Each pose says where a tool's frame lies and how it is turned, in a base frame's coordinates. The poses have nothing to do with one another.
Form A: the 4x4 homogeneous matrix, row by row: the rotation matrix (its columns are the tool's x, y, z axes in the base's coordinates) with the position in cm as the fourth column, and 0 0 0 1 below. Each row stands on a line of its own.
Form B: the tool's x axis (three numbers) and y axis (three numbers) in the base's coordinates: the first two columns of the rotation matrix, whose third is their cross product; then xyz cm. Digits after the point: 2 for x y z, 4 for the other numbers.
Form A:
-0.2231 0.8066 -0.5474 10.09
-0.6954 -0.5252 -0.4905 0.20
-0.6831 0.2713 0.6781 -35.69
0 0 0 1
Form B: -0.2231 -0.6954 -0.6831 0.8066 -0.5252 0.2713 10.09 0.20 -35.69
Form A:
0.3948 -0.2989 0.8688 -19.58
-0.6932 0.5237 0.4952 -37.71
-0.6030 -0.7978 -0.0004 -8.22
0 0 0 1
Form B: 0.3948 -0.6932 -0.6030 -0.2989 0.5237 -0.7978 -19.58 -37.71 -8.22
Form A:
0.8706 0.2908 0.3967 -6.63
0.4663 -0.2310 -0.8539 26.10
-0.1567 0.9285 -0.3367 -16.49
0 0 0 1
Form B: 0.8706 0.4663 -0.1567 0.2908 -0.2310 0.9285 -6.63 26.10 -16.49
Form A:
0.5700 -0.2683 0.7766 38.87
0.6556 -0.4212 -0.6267 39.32
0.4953 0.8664 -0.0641 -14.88
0 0 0 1
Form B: 0.5700 0.6556 0.4953 -0.2683 -0.4212 0.8664 38.87 39.32 -14.88
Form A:
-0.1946 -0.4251 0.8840 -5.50
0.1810 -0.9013 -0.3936 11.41
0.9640 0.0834 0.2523 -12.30
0 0 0 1
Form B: -0.1946 0.1810 0.9640 -0.4251 -0.9013 0.0834 -5.50 11.41 -12.30
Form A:
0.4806 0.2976 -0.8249 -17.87
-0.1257 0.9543 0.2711 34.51
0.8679 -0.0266 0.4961 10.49
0 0 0 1
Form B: 0.4806 -0.1257 0.8679 0.2976 0.9543 -0.0266 -17.87 34.51 10.49
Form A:
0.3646 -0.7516 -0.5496 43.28
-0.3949 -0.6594 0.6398 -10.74
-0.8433 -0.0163 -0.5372 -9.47
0 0 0 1
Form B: 0.3646 -0.3949 -0.8433 -0.7516 -0.6594 -0.0163 43.28 -10.74 -9.47
